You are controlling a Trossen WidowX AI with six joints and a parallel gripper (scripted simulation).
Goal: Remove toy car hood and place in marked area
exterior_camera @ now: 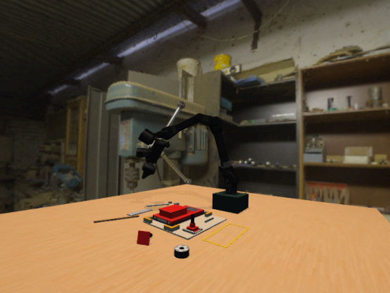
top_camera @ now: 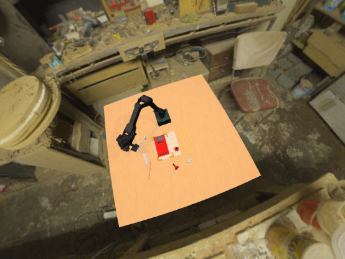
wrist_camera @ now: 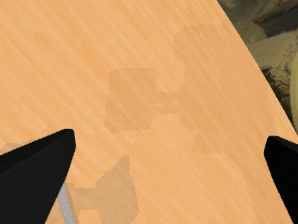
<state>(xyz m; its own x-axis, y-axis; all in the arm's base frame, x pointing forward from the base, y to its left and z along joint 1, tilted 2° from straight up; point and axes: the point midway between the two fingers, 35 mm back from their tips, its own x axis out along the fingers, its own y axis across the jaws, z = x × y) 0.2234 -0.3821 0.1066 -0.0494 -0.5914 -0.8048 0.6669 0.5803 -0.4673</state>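
Right now the hood is 280 mm to the left of my gripper tip, 120 mm below it and 100 mm ahead of it. Round my gripper tip: thin rod: 230 mm ahead, 160 mm below, 110 mm to the left; black wheel: 470 mm to the left, 290 mm ahead, 150 mm below.
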